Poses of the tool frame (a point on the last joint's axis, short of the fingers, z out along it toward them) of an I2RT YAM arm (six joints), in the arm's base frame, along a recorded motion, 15 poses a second.
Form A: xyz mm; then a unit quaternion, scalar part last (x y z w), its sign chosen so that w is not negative.
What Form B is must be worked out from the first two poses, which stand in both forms.
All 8 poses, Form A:
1: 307 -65 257 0.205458 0.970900 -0.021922 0.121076
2: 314 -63 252 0.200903 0.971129 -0.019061 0.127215
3: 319 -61 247 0.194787 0.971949 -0.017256 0.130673
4: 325 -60 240 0.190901 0.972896 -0.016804 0.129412
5: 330 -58 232 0.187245 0.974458 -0.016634 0.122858
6: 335 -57 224 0.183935 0.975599 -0.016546 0.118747
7: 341 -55 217 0.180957 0.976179 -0.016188 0.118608
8: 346 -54 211 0.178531 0.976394 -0.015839 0.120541
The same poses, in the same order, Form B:
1: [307 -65 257], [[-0.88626 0.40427 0.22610], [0.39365 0.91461 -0.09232], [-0.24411 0.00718 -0.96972]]
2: [314 -63 252], [[-0.88691 0.39505 0.23943], [0.38536 0.91855 -0.08814], [-0.25474 0.01409 -0.96691]]
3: [319 -61 247], [[-0.88997 0.38316 0.24729], [0.37414 0.92352 -0.08445], [-0.26074 0.01736 -0.96525]]
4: [325 -60 240], [[-0.89362 0.37580 0.24539], [0.36710 0.92655 -0.08211], [-0.25822 0.01671 -0.96594]]
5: [330 -58 232], [[-0.89969 0.36901 0.23321], [0.36084 0.92933 -0.07843], [-0.24567 0.01359 -0.96926]]
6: [335 -57 224], [[-0.90413 0.36282 0.22561], [0.35496 0.93179 -0.07597], [-0.23779 0.01140 -0.97125]]
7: [341 -55 217], [[-0.90637 0.35713 0.22571], [0.34945 0.93399 -0.07453], [-0.23742 0.01132 -0.97134]]
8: [346 -54 211], [[-0.90719 0.35245 0.22974], [0.34481 0.93575 -0.07397], [-0.24105 0.01211 -0.97044]]
